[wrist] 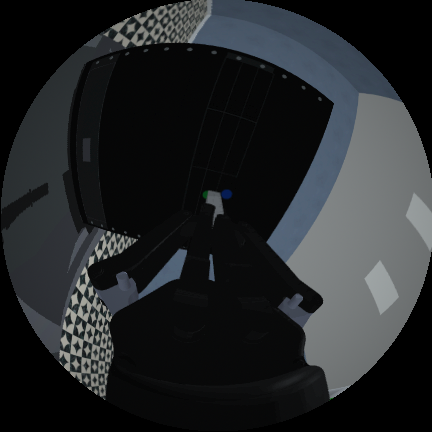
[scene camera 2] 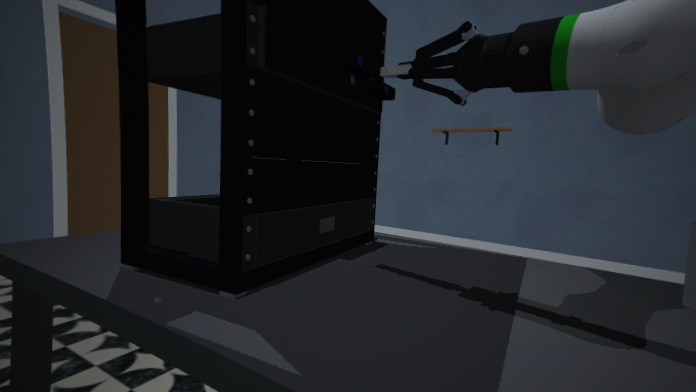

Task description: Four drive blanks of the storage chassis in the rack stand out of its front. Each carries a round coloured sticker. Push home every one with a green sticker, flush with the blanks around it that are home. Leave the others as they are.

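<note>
The storage chassis (scene camera 2: 305, 57) (wrist: 232, 92) is a dark grid of blanks high in the black rack (scene camera 2: 234, 150). In the scene view a blue sticker (scene camera 2: 360, 61) and a green sticker (scene camera 2: 352, 79) show on its front. A faint green sliver (scene camera 2: 371, 78) shows farther right. Another blue sticker (scene camera 2: 386, 90) is on a blank that stands out near the right edge. In the wrist view a green sticker (wrist: 205, 194) and a blue sticker (wrist: 226, 194) lie either side of my fingertips, the green partly hidden. My gripper (scene camera 2: 396, 71) (wrist: 211, 200) is shut and empty, pointing at the chassis front; contact cannot be told.
The rack stands on a dark table (scene camera 2: 400, 325). A grey lower unit (scene camera 2: 295, 240) (wrist: 89, 185) sits at its bottom. A wooden wall shelf (scene camera 2: 470, 130) hangs behind, below the arm's level. A brown door (scene camera 2: 92, 125) is at the left.
</note>
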